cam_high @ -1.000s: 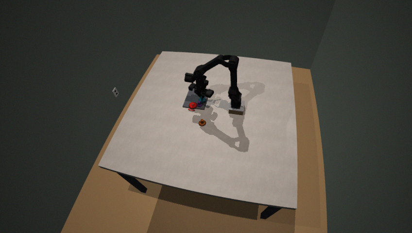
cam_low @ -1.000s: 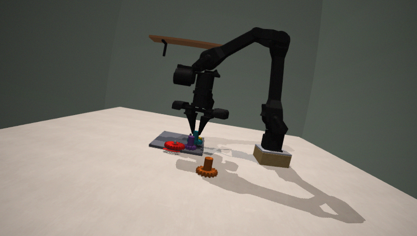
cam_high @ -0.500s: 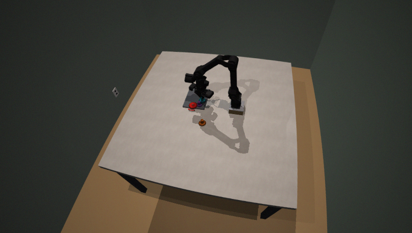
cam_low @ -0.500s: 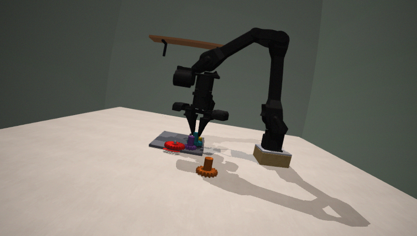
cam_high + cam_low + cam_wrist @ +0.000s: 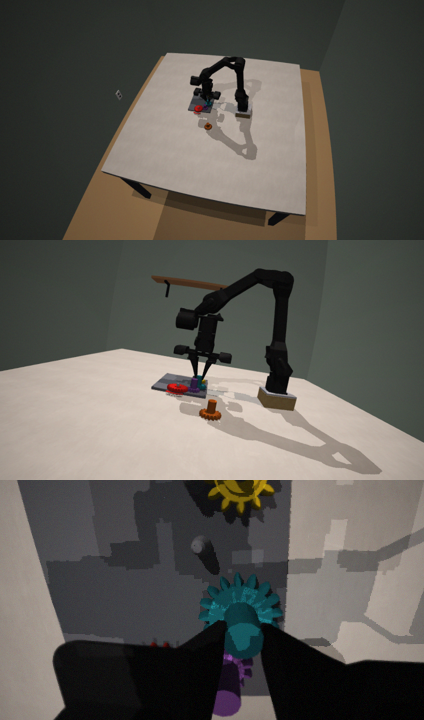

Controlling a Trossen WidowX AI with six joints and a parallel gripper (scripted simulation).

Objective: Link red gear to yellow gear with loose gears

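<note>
The teal gear is 1 cm below my gripper tip. From my gripper tip the other things lie so: red gear 6 cm to the left, 5 cm ahead, 2 cm below; then red arrow 10 cm to the left, 6 cm ahead, 3 cm below; then purple gear 4 cm to the left, 2 cm below, 1 cm ahead.
</note>
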